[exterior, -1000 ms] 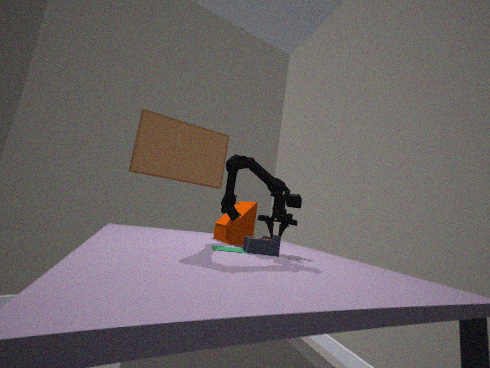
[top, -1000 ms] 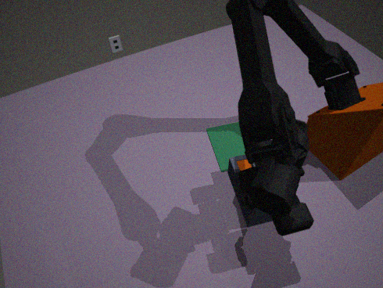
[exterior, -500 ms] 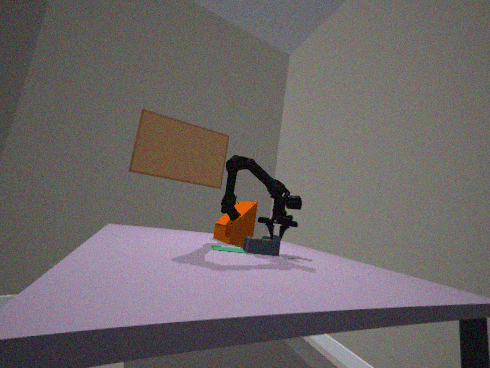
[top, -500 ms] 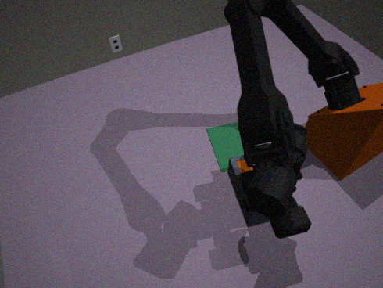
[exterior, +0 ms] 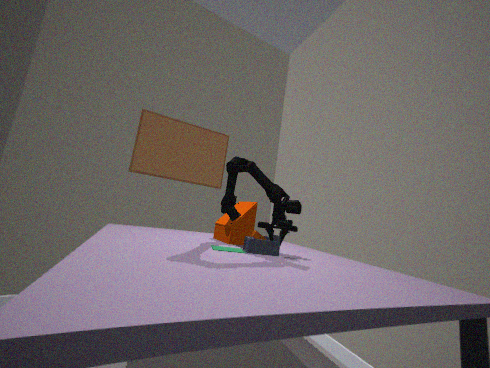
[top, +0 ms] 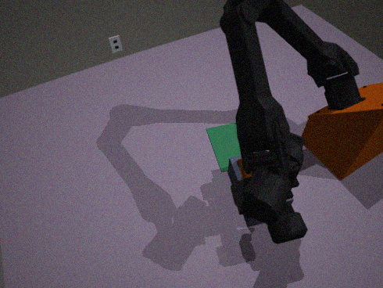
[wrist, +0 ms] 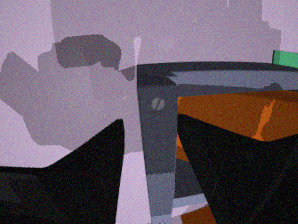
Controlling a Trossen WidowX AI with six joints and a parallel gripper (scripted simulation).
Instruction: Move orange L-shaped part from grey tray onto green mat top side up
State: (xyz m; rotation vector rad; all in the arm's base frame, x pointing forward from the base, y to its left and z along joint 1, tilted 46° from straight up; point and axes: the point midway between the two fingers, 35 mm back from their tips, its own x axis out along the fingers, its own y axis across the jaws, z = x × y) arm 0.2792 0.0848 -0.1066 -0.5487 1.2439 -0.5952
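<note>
My gripper tip is 10 mm past the orange L-shaped part, 60 mm to the left of it and 10 mm below it. Also, from my gripper tip: green mat: 30 mm behind, 220 mm to the right, 60 mm below.
</note>
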